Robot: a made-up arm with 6 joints.
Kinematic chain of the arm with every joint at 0, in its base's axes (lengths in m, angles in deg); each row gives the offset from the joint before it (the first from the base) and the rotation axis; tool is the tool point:
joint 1: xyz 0 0 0.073 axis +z
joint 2: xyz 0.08 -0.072 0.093 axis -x
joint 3: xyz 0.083 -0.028 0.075 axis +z
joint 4: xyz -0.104 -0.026 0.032 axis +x
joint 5: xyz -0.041 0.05 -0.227 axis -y
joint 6: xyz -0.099 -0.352 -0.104 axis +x
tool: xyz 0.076 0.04 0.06
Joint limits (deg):
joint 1: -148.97..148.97
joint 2: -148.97..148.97
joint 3: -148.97..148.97
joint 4: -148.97..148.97
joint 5: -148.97..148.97
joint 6: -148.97..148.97
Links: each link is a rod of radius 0.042 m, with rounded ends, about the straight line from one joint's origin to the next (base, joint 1, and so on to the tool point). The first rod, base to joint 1, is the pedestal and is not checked.
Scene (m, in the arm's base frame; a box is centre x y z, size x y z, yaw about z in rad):
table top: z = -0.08
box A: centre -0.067 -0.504 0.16 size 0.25 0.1 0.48 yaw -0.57
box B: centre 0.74 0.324 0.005 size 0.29 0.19 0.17 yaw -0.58
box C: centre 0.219 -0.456 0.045 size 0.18 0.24 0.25 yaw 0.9
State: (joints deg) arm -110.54 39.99 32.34 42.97 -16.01 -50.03
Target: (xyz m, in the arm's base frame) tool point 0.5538 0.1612 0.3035
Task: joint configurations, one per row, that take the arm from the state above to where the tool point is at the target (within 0.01 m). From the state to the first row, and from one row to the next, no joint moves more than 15 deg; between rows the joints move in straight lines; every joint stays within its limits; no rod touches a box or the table.
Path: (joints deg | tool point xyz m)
1: -96.39 53.57 36.78 41.39 -16.58 -47.32 | -0.3764 0.0373 0.1134
2: -82.25 67.14 41.22 39.81 -17.15 -44.62 | -0.3823 -0.0751 0.2076
3: -68.10 80.72 45.65 38.22 -17.71 -41.91 | -0.3285 -0.1789 0.3006
4: -53.96 94.29 50.09 36.64 -18.28 -39.20 | -0.2263 -0.2464 0.3841
5: -39.81 107.87 54.53 35.06 -18.85 -36.50 | -0.0985 -0.2598 0.4510
6: -25.67 121.44 58.97 33.48 -19.42 -33.79 | 0.0265 -0.2145 0.4961
7: -13.60 111.10 66.45 21.70 -17.70 -32.99 | 0.1566 -0.2581 0.4961
8: -1.54 100.77 73.94 9.92 -15.97 -32.20 | 0.3047 -0.2483 0.4687
9: 10.53 90.43 81.42 -1.86 -14.25 -31.40 | 0.4428 -0.1699 0.4192
10: 22.59 80.09 88.90 -13.64 -12.53 -30.61 | 0.5358 -0.0256 0.3592
11: 34.66 69.76 96.39 -25.42 -10.81 -29.81 | 0.5538 0.1613 0.3035

